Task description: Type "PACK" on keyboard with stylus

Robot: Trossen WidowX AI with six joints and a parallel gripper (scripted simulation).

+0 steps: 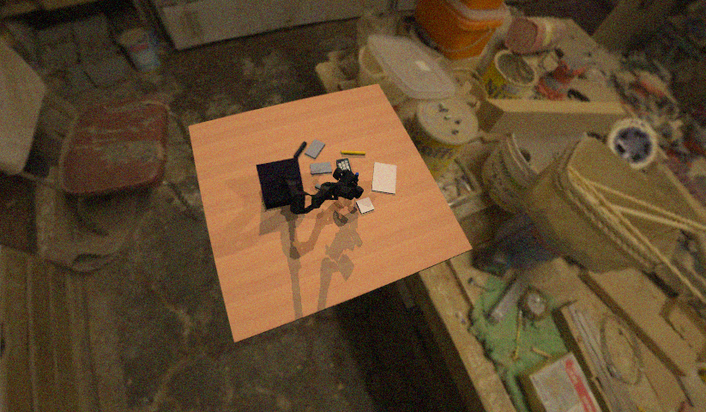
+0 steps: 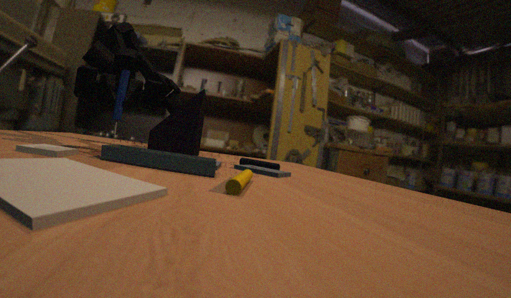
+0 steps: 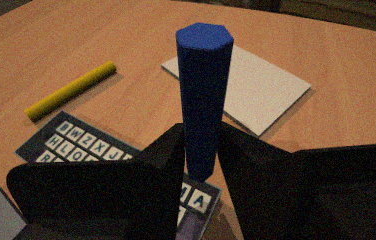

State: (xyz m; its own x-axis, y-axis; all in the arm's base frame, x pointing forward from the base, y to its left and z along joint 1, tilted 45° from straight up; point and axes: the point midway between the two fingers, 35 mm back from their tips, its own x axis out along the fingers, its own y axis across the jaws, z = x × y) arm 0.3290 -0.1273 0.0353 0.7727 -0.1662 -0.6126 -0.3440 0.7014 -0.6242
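The key is 90 mm below my gripper tip, 10 mm to the right of it and 10 mm behind it. Also, from my gripper tip: blue stylus: 20 mm below, 10 mm behind; white slab: 190 mm ahead, 100 mm below; small white tile: 120 mm to the right, 100 mm below, 10 mm ahead.
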